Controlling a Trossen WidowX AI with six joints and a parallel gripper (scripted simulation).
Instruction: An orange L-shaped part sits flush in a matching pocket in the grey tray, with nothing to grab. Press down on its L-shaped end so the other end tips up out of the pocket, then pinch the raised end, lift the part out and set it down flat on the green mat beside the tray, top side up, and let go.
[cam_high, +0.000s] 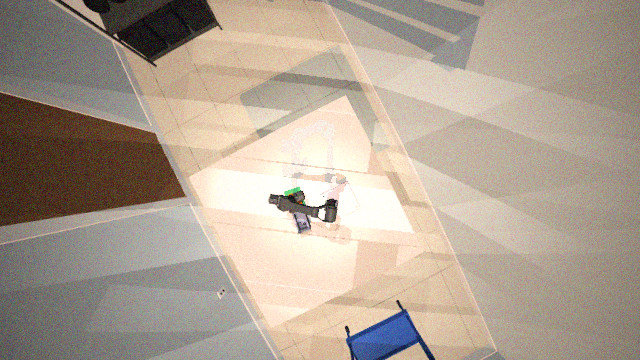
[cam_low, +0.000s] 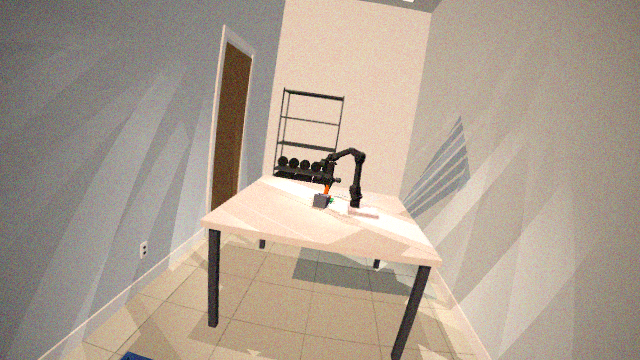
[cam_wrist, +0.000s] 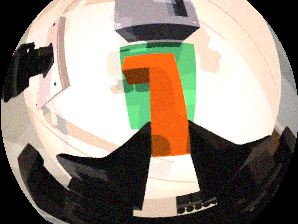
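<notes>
My gripper tip is 20 mm to the right of the green mat and 100 mm above it. Round my gripper tip: orange L-shaped part 30 mm to the left, 30 mm below.
</notes>
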